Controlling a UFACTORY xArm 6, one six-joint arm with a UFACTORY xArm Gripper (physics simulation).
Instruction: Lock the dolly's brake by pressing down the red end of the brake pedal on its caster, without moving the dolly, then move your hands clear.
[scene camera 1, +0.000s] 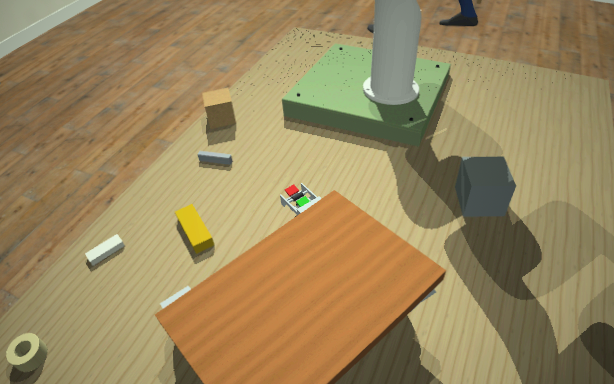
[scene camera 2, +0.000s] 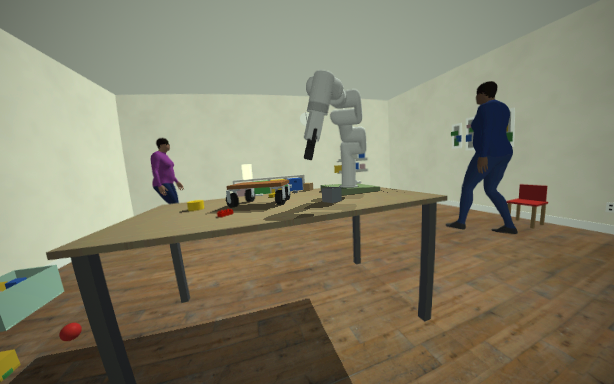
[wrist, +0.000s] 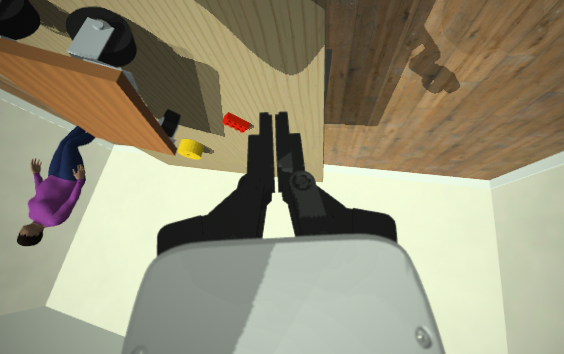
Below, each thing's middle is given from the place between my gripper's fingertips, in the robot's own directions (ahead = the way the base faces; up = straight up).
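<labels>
As for the grey block (scene camera 1: 484, 186), my gripper is 19 cm above it, 22 cm beyond it and 21 cm to the left of it. The dolly (scene camera 1: 320, 292) sits 16 cm below my hand, 11 cm ahead of it and 45 cm to the right. There is a wooden block (scene camera 1: 218, 105) as well, and that is 19 cm lower than my hand, 35 cm behind it and 79 cm to the right of it.
</labels>
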